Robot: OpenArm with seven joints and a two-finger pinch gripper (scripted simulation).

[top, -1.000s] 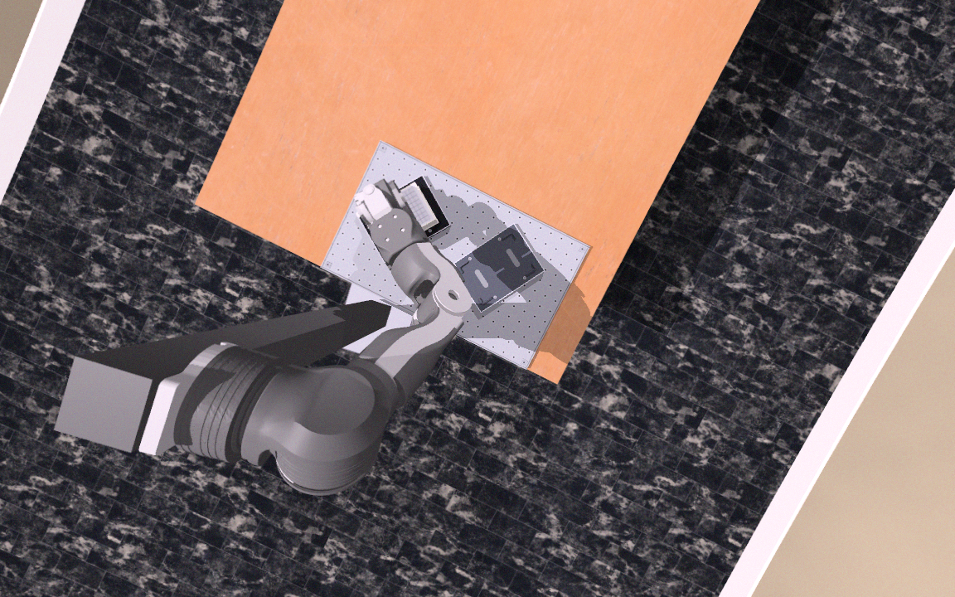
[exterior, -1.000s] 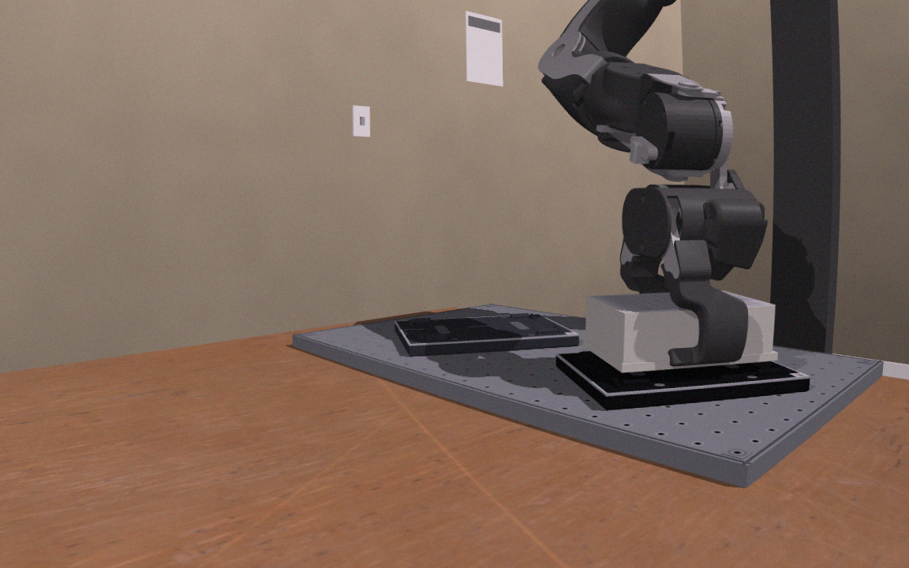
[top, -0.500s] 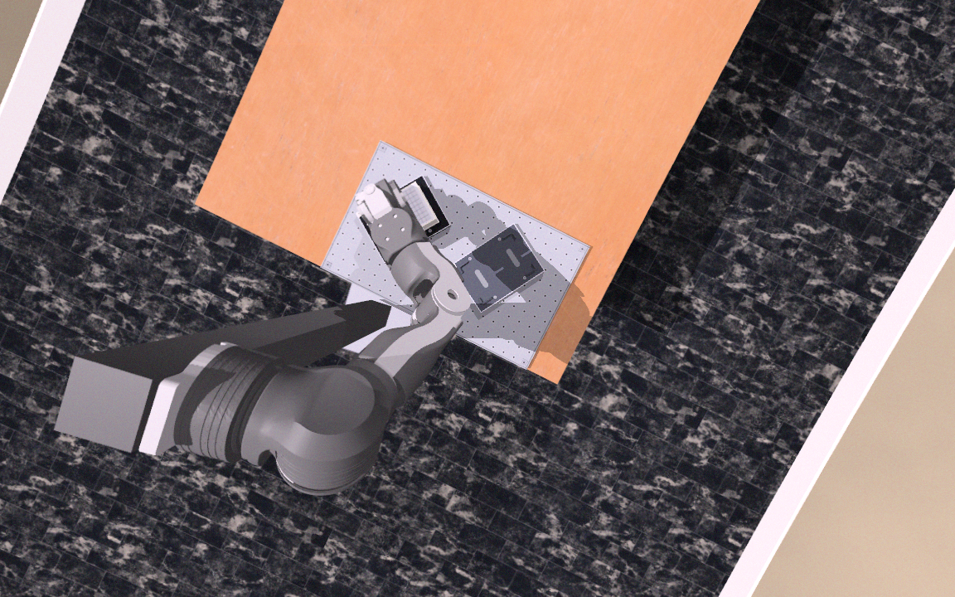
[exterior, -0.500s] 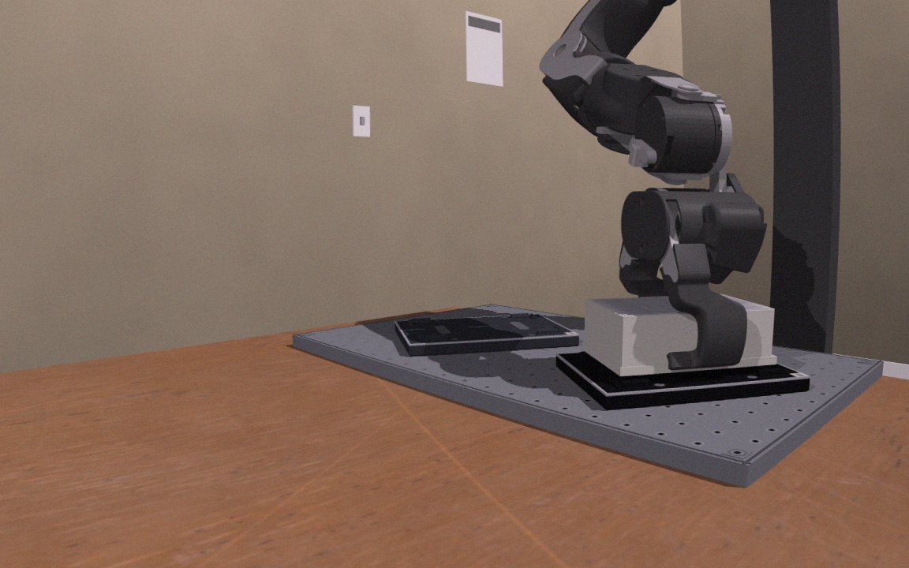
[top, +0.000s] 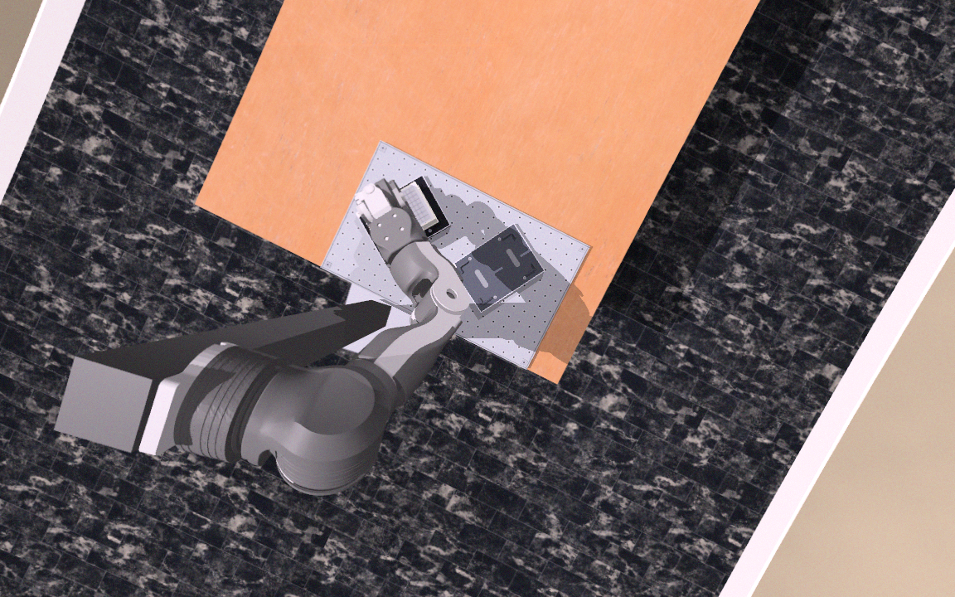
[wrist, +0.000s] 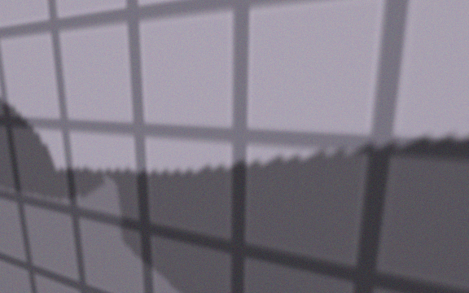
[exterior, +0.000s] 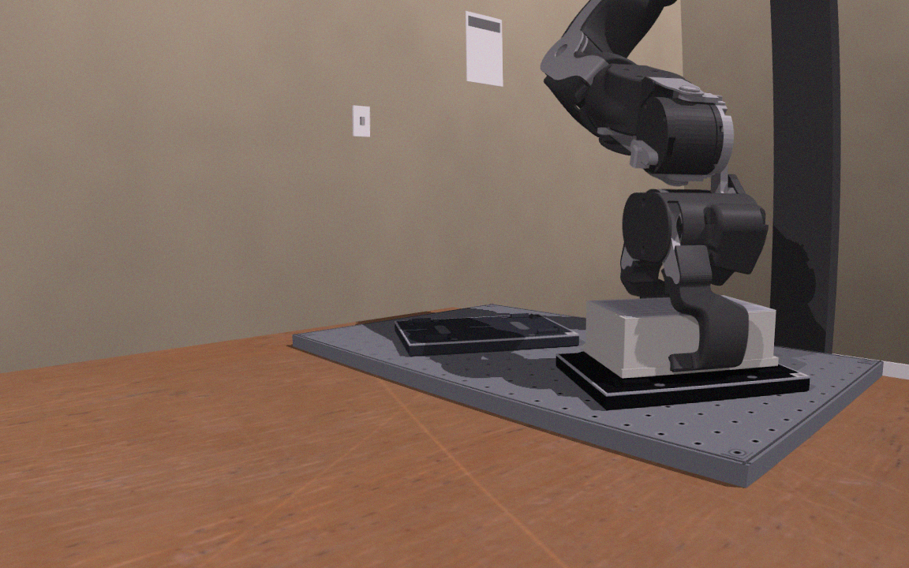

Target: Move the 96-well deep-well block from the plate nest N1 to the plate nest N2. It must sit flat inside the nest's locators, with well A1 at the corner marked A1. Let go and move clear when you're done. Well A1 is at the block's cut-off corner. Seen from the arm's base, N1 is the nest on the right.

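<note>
My gripper is now 10 mm below the white deep-well block. The rest, counted from my hand: black plate nest (20 mm below); then A1 mark (60 mm behind, 130 mm to the right, 10 mm below).
</note>
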